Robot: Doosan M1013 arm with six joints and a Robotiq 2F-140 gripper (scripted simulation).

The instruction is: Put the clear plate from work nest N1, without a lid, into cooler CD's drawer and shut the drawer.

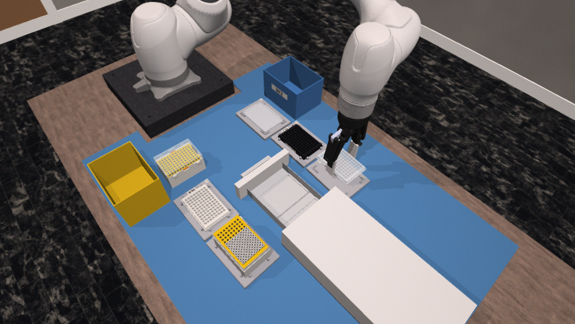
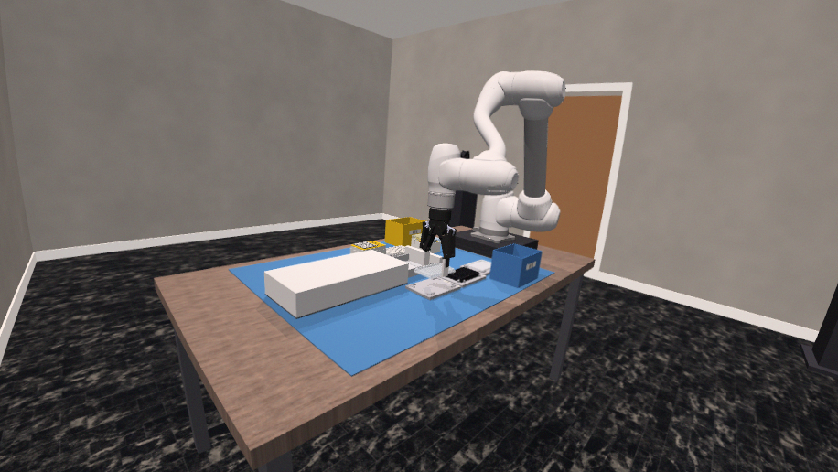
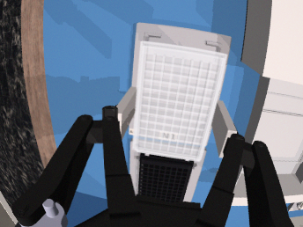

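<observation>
Now: the drawer 18 cm to the right of my hand, 6 cm below it and 1 cm behind it. The rest, counted from my hand: black plate: 17 cm behind, 7 cm below, 1 cm to the right; work nest N1: 8 cm below; clear plate: 2 cm below.
</observation>
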